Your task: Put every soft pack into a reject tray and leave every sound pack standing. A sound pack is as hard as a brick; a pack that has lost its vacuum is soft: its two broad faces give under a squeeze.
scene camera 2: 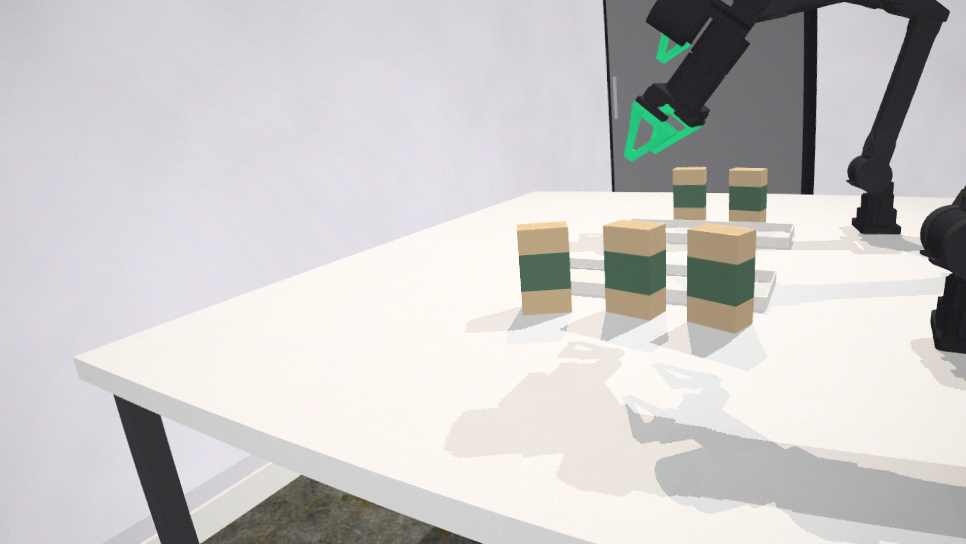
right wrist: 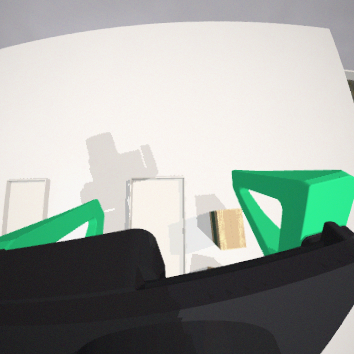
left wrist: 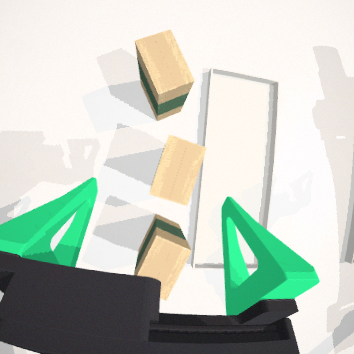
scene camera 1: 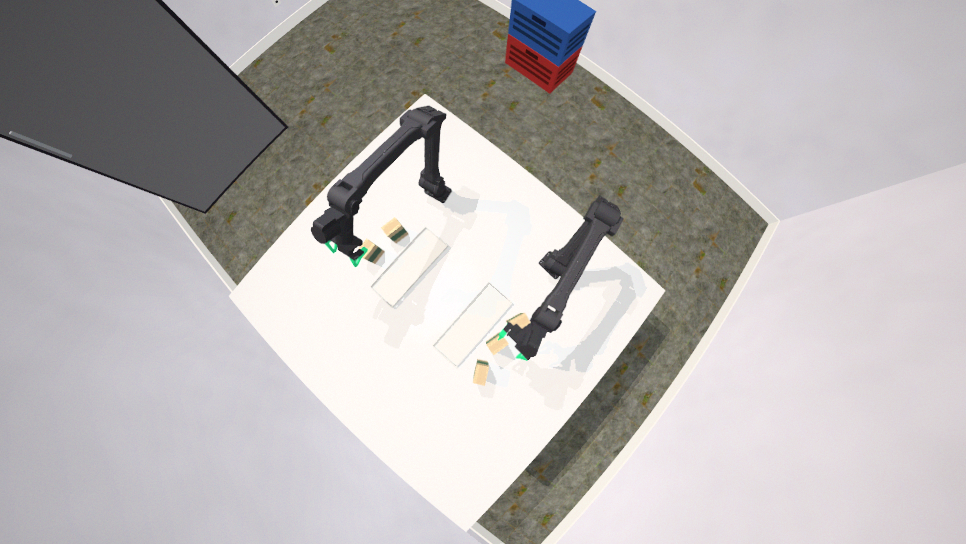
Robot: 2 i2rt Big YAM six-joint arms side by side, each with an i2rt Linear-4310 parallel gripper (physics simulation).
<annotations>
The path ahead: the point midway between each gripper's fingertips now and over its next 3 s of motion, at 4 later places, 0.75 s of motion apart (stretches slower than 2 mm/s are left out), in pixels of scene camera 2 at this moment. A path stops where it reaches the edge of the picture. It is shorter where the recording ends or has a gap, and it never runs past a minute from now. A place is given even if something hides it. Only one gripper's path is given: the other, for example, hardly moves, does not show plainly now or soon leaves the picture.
The left gripper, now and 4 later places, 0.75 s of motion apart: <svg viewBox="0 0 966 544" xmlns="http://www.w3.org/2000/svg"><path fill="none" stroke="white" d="M640 154L635 159L634 208L633 252L635 238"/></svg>
</annotations>
